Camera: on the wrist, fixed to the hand. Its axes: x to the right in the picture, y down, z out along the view.
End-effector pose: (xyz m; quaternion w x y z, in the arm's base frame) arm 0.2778 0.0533 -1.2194 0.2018 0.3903 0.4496 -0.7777
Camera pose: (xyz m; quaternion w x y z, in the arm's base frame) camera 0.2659 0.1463 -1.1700 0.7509 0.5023 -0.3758 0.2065
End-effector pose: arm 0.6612 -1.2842 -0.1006 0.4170 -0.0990 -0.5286 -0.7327
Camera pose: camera 0.6378 -1.3139 -0.1996 0.7702 -0.4838 0.1078 0.4014
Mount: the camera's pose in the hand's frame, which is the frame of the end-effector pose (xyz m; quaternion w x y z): -0.0282 -0.0825 -0.0603 0.0180 0.0077 0.0578 0.9981
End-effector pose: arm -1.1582 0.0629 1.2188 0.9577 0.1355 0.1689 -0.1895
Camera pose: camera -1.2329 0.0178 1.1586 0.1956 0.1894 -0.0783 0.9590
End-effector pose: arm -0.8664 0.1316 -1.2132 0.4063 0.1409 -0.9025 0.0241
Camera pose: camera -0.7822 0.0686 -1.1996 0.0343 -0.8965 -0.1332 0.4211
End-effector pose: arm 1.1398 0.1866 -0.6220 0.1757 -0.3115 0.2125 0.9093
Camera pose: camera 1.2277 0.2214 -0.6699 0.9144 -0.1553 -0.3319 -0.1721
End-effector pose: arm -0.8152 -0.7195 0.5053 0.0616 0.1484 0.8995 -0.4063
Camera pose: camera -0.8140 -0.7321 0.6106 0.3535 0.9245 -0.1315 0.0558
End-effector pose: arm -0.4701 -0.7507 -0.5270 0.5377 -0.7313 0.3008 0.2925
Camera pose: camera -0.4198 -0.7853 -0.4403 0.2940 -0.2743 -0.7687 -0.4974
